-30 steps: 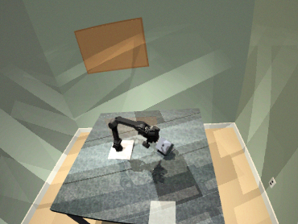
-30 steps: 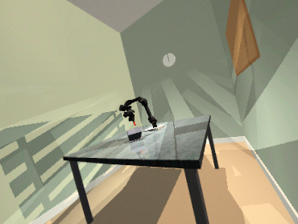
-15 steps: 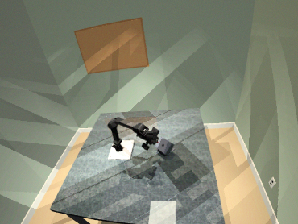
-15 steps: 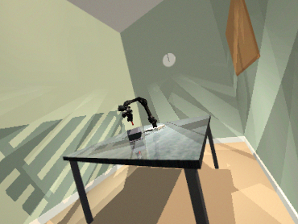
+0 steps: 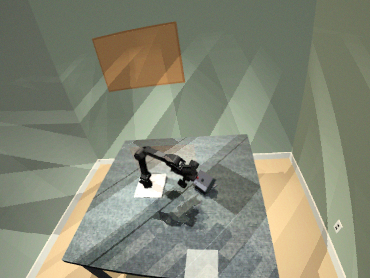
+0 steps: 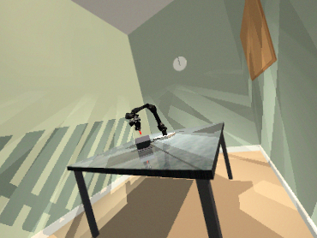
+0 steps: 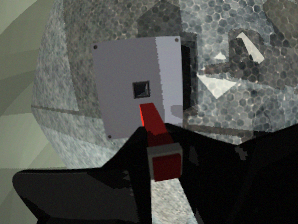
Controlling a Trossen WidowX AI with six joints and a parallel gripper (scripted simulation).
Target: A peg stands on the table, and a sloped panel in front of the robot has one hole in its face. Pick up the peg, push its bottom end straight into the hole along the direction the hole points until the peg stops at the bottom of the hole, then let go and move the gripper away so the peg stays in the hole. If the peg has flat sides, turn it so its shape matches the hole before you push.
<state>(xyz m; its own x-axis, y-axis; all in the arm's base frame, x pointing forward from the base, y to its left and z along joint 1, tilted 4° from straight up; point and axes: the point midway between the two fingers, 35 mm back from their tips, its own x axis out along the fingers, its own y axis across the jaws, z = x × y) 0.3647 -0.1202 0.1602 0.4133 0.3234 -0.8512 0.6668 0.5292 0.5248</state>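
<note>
The panel lies 110 mm below my gripper tip, 60 mm ahead of it and 40 mm to the left of it. Round my gripper tip: red peg (10 mm to the right, 10 mm behind, 10 mm above).
</note>
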